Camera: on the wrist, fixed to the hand. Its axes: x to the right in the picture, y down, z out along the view.
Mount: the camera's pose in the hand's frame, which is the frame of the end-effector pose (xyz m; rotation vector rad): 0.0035 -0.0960 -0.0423 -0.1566 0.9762 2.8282
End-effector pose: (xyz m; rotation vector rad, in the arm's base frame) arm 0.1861 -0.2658 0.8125 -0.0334 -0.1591 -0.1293
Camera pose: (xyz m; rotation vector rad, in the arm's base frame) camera 0.1835 -0.3632 0.7735 -0.3056 0.9624 2.6375
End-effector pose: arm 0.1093 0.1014 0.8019 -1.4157 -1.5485 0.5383
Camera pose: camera 0.0952 0.0708 0.9013 -2.2970 2.0027 0.7423
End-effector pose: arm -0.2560 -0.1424 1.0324 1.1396 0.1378 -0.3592
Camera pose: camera -0.2830 -0.1402 0.9310 0.3086 -0.6155 2.5961
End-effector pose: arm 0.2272 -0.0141 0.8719 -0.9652 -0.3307 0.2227
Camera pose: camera 0.2499 -0.0984 0.9302 0.8179 -2.1812 -2.0785
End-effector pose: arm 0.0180 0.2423 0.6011 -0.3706 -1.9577 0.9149
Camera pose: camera 0.0612 0.1982 0.6860 2.7240 -0.6423 -1.1067
